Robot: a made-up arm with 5 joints. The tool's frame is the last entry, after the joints.
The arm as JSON. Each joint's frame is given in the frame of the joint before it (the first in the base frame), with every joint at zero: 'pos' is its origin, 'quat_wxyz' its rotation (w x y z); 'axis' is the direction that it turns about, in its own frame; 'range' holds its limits. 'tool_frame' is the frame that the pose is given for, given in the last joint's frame.
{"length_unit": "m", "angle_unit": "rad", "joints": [
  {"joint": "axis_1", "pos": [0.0, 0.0, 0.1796], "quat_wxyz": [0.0, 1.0, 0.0, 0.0], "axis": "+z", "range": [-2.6, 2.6]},
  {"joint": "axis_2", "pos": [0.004, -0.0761, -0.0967], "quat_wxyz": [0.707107, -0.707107, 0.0, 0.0], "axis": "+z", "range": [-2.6, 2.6]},
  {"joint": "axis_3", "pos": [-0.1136, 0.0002, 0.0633], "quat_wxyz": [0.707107, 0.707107, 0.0, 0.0], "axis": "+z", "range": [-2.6, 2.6]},
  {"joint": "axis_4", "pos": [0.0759, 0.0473, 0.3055], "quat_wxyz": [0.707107, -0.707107, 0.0, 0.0], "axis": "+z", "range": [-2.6, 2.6]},
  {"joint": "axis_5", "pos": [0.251, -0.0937, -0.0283], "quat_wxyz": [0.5, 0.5, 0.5, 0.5], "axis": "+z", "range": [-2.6, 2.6]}
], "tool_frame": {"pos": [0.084, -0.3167, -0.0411], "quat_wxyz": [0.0, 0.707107, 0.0, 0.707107]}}
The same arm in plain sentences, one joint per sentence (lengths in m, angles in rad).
The arm has five revolute joints in a row. What follows holds with every joint at zero, and every direction is one of the base frame's.
The first joint lies 0.1796 m along +z from the base frame's origin and turns about -z, from -2.6 to 2.6 rad.
The second joint lies 0.004 m along +x and 0.0761 m along +y and 0.0967 m along +z from the first joint and turns about -y, from -2.6 to 2.6 rad.
The third joint lies 0.1136 m along -x and 0.0633 m along -y and 0.0002 m along +z from the second joint and turns about -z, from -2.6 to 2.6 rad.
The fourth joint lies 0.0759 m along +x and 0.0473 m along -y and 0.3055 m along -z from the third joint and turns about -y, from -2.6 to 2.6 rad.
The fifth joint lies 0.251 m along +x and 0.0283 m along +y and 0.0937 m along -z from the fourth joint and turns about +x, from -2.6 to 2.6 rad.
The tool frame, which is the frame that the pose is given for, lies 0.0411 m along -x and 0.3167 m along +y and 0.084 m along +z from the fifth joint; its axes are parallel to the base frame's.

